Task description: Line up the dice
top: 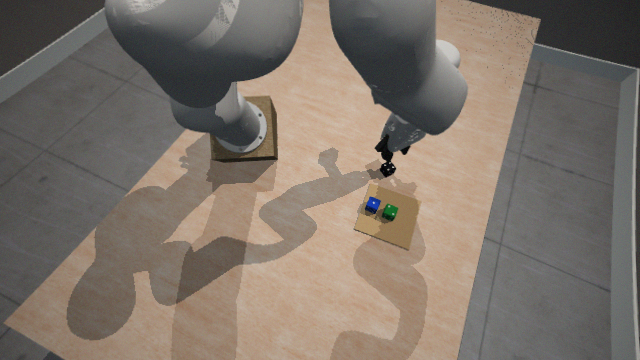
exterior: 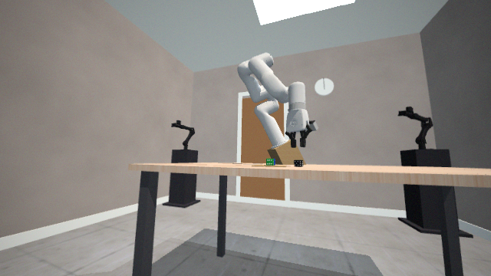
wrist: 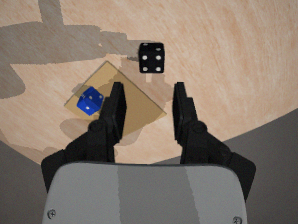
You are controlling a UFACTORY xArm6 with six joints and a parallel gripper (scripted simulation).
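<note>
Now: hand 90 mm above the black die. From my hand the other things lie so: tan mat: 50 mm ahead, 120 mm to the right, 100 mm below; then green die: 50 mm ahead, 120 mm to the right, 90 mm below; then blue die: 120 mm to the right, 90 mm below.
</note>
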